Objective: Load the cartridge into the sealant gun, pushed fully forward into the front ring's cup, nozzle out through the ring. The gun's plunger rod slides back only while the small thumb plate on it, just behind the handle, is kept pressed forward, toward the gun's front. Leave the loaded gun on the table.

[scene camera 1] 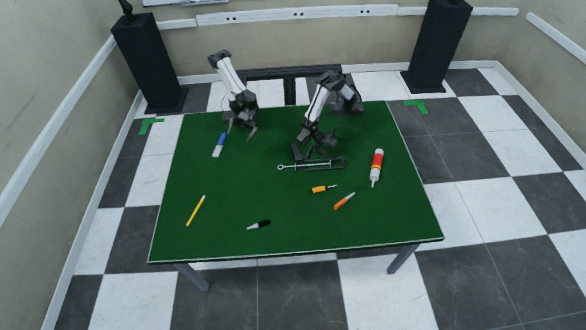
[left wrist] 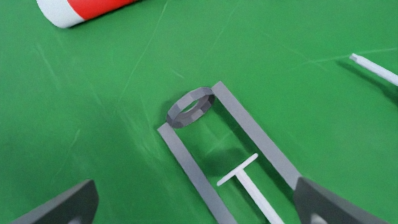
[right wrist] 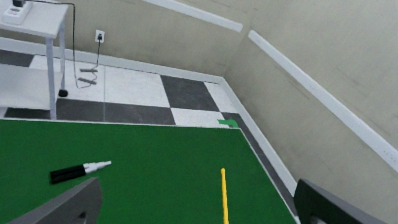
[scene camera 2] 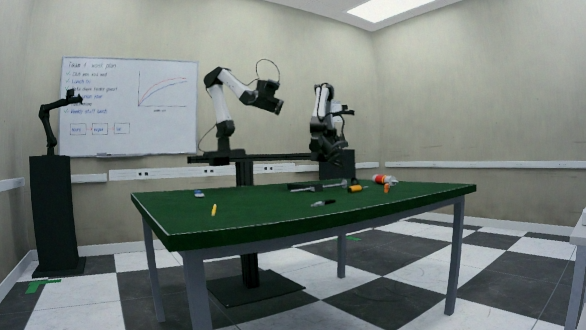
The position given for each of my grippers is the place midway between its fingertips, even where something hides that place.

I see my left gripper [left wrist: 196,187] and my right gripper [right wrist: 198,188].
